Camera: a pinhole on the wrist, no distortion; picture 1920 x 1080 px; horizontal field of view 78.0 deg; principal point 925.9 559.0 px. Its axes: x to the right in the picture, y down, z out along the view. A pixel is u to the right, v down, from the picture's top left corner.
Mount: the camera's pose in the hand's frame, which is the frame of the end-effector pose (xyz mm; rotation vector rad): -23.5 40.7 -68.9 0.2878 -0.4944 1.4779
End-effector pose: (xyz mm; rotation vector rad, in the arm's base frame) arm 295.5 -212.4 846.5 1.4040 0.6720 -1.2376
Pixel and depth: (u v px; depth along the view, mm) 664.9 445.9 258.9
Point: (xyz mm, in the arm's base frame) 122.5 -294.2 851.4
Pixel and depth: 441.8 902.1 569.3
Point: -255.1 -322.8 991.5
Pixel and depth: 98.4 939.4 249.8
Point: 34.3 -175.7 906.6
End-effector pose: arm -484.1 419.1 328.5 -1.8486 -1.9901 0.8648
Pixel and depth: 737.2 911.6 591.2
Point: -914.5 58.8 271.5
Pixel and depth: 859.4 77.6 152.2
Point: -560.6 419.9 300.9
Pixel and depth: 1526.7 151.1 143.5
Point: -516.1 403.4 233.2
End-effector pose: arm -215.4 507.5 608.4 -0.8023 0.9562 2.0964
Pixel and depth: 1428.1 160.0 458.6
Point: -346.5 895.5 785.9
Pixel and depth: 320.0 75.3 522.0
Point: 13.0 994.8 501.5
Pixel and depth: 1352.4 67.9 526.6
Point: -360.0 985.3 764.1
